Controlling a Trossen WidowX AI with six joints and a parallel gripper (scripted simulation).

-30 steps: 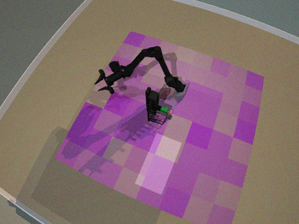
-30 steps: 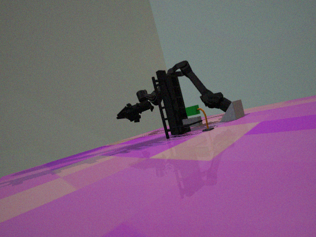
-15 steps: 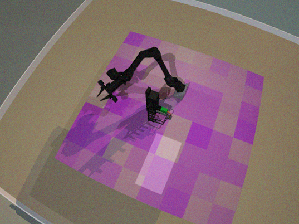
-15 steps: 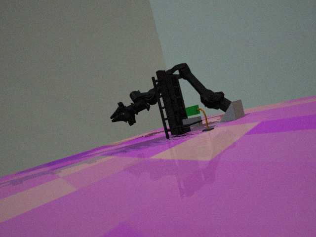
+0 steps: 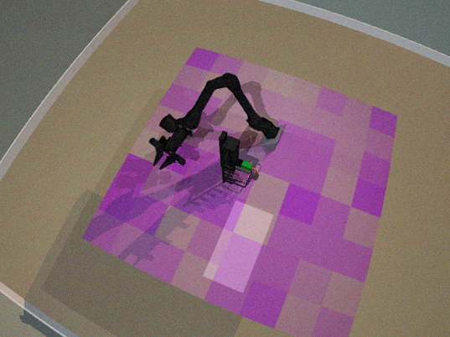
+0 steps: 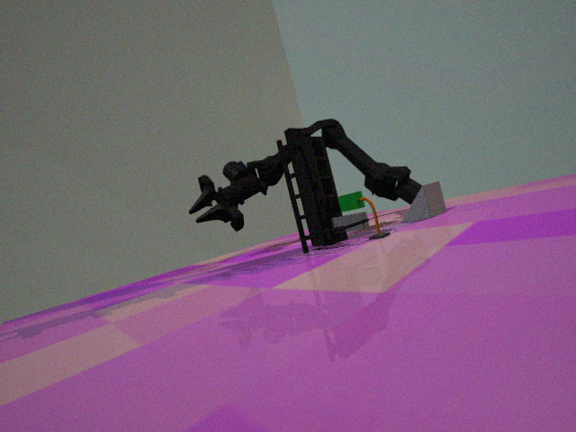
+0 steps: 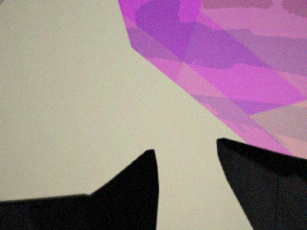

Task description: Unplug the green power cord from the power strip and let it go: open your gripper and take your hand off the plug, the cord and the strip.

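The green plug is 330 mm to the left of my gripper tip, 190 mm behind it and 50 mm below it.
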